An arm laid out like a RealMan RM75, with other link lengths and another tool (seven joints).
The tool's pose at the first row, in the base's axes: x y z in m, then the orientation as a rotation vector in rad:
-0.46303, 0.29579, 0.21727, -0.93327, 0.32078, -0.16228
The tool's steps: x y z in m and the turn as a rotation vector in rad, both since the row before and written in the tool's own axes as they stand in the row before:
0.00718, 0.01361, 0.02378, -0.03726, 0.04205, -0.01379
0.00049, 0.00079, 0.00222, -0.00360, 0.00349, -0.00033
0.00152, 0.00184, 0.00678, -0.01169, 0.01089, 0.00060
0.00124, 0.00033, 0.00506, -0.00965, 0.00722, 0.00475
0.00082, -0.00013, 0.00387, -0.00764, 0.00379, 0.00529
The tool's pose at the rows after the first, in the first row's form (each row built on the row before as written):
-0.44822, 0.31992, 0.21795, -0.97006, 0.35729, -0.18931
-0.44693, 0.32191, 0.21833, -0.97345, 0.36078, -0.19074
-0.44294, 0.32767, 0.21993, -0.98414, 0.37252, -0.19363
-0.43982, 0.33136, 0.22190, -0.99220, 0.38267, -0.19128
-0.43752, 0.33403, 0.22371, -0.99838, 0.38970, -0.18706

